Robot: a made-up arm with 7 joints.
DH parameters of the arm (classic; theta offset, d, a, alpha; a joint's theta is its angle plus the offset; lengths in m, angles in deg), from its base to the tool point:
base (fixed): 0 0 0 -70
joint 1: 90 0 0 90
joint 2: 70 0 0 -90
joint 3: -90 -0.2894 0.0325 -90
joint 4: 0 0 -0.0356 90
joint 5: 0 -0.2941 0 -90
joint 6: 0 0 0 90
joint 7: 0 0 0 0
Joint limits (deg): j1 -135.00..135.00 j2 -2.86..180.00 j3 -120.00..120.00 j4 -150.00..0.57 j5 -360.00..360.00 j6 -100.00..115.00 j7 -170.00..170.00
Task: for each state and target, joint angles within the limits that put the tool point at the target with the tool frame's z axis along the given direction. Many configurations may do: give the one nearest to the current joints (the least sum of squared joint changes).
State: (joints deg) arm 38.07 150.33 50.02 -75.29 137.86 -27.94 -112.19
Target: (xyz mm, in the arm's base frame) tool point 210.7 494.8 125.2 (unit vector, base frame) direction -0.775 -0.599 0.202
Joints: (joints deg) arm 55.11 105.18 48.71 -53.23 116.39 18.18 -112.19
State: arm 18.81 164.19 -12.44 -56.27 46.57 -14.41 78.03
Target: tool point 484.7 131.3 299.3 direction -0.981 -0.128 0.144
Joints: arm 51.17 179.45 -12.63 -24.64 40.99 -29.55 78.03
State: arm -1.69 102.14 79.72 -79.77 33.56 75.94 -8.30
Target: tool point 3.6 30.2 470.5 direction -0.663 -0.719 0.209
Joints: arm -30.04 138.19 47.39 -86.56 75.92 115.00 -8.30
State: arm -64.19 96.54 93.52 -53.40 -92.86 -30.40 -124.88
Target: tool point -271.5 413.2 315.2 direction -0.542 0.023 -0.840
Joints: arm -62.59 132.28 82.94 -20.40 -98.87 -80.82 -124.88
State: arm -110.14 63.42 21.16 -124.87 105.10 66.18 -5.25
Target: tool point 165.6 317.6 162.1 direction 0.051 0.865 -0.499
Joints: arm -67.32 35.54 71.11 -109.30 124.57 95.47 -5.25
